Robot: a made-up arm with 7 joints.
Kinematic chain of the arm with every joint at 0, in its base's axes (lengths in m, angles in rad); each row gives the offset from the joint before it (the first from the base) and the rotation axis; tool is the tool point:
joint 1: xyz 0 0 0 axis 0 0.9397 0.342
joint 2: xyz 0 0 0 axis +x
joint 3: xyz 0 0 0 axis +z
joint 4: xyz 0.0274 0 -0.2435 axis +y
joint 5: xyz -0.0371 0 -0.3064 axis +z
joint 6: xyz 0 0 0 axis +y
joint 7: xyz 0 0 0 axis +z
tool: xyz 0 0 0
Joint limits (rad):
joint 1: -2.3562..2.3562
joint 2: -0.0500..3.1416
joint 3: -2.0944..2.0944
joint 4: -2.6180..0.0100
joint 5: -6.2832..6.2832
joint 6: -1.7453..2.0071
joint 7: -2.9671..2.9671
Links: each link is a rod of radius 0.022 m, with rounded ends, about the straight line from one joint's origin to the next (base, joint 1, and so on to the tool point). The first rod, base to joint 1, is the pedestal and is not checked.
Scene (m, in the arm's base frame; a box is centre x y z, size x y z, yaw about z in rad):
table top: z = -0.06
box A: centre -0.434 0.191 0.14 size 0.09 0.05 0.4 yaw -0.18
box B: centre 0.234 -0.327 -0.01 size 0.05 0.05 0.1 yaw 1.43
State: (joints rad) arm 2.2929 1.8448 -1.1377 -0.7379 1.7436 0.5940 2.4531
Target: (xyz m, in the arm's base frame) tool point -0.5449 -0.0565 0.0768
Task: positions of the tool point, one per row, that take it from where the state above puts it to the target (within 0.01 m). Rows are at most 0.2 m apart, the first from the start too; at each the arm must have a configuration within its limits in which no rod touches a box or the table.
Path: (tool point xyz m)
1: -0.2626 0.3136 0.3209
2: -0.2459 0.1921 0.3883
3: -0.1784 0.0808 0.4289
4: -0.3355 0.0453 0.3741
5: -0.4508 0.0131 0.2773
6: -0.5181 -0.0176 0.1705
7: -0.5449 -0.0565 0.0768

